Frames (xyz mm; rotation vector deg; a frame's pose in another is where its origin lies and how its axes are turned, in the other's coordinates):
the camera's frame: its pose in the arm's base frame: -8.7 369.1 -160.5 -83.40 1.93 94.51
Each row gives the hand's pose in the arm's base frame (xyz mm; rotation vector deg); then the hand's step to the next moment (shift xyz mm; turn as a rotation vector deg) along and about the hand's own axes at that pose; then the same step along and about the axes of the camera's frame.
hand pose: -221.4 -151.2 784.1 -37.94 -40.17 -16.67
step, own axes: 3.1 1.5 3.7 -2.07 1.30 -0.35
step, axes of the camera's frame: -0.7 -4.5 2.1 2.17 1.12 0.37
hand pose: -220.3 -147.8 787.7 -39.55 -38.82 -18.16
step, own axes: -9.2 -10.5 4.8 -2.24 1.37 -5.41
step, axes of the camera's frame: -5.2 10.3 9.2 2.86 3.26 -4.17
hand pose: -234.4 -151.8 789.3 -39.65 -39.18 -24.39
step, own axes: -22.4 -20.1 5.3 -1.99 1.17 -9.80
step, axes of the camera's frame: -4.4 24.6 17.6 2.94 5.12 -8.16
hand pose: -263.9 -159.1 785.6 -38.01 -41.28 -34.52
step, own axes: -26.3 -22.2 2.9 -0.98 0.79 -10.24
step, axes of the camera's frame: 2.1 28.8 19.0 2.00 4.95 -8.83
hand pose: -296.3 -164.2 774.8 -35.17 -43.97 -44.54
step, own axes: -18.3 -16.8 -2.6 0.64 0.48 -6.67
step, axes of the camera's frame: 5.2 22.3 10.1 0.25 2.64 -6.17
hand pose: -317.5 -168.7 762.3 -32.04 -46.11 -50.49
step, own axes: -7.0 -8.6 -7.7 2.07 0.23 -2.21
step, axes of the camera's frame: 2.6 13.2 -1.2 -1.50 0.10 -2.64
